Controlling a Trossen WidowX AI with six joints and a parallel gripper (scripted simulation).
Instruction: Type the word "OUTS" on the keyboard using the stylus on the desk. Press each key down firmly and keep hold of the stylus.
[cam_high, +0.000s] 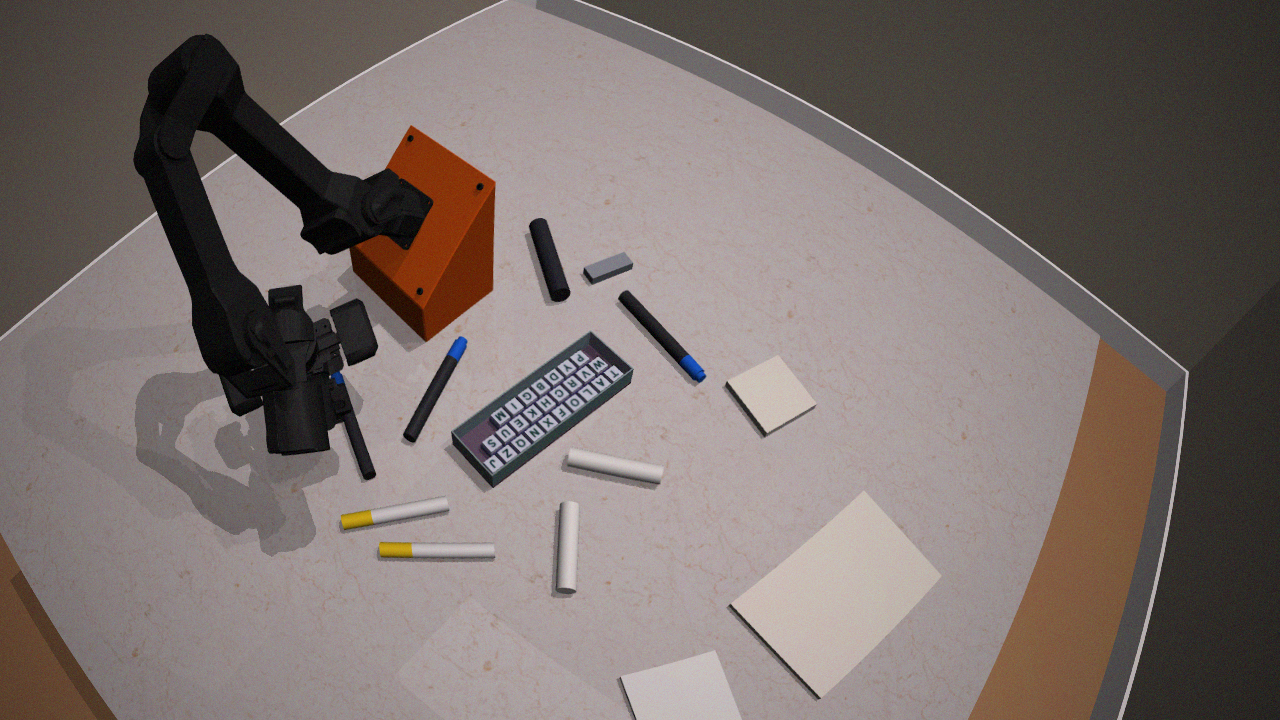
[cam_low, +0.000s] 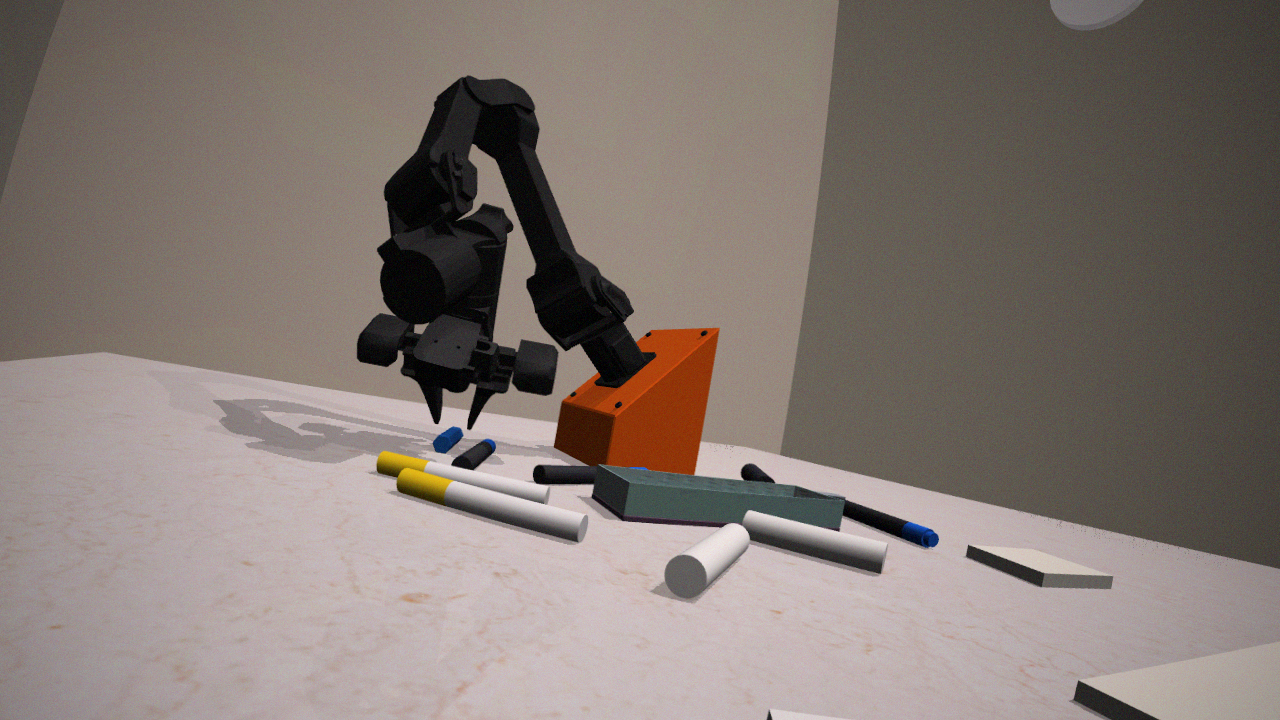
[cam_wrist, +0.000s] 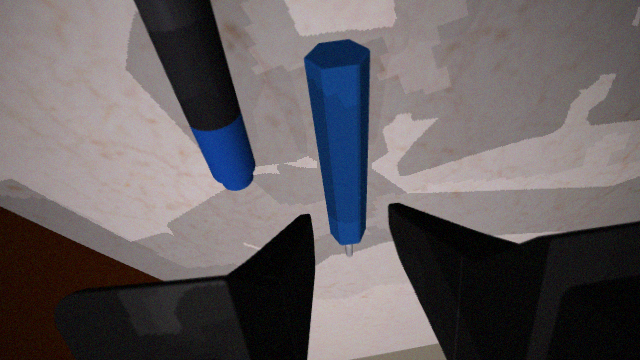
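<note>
The blue stylus is 2 cm behind my gripper tip, 1 cm to the left of it and 1 cm below it. From my gripper tip the other things lie so: black cylinder (10 cm ahead, 33 cm to the left, 1 cm below); pad (40 cm ahead, 36 cm to the left, 2 cm below); grey block (15 cm ahead, 37 cm to the left, 2 cm below).
</note>
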